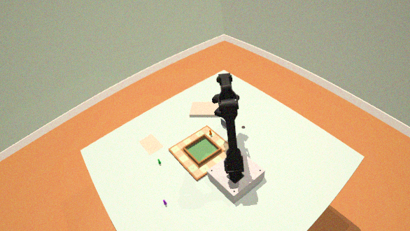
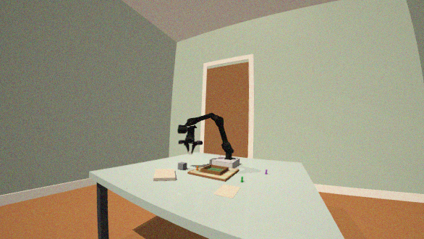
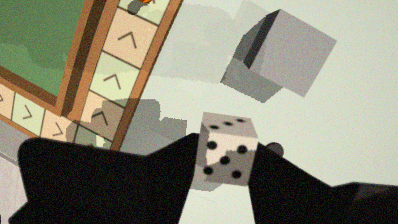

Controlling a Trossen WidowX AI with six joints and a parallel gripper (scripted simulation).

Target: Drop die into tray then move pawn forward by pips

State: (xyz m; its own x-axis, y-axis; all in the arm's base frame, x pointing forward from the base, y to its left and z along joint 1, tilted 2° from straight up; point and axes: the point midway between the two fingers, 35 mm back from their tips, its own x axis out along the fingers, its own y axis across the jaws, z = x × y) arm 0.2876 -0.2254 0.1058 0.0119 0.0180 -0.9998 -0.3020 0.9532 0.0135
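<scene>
My gripper tip is 50 mm short of the orange pawn, 100 mm to the right of it and 90 mm above it.
</scene>
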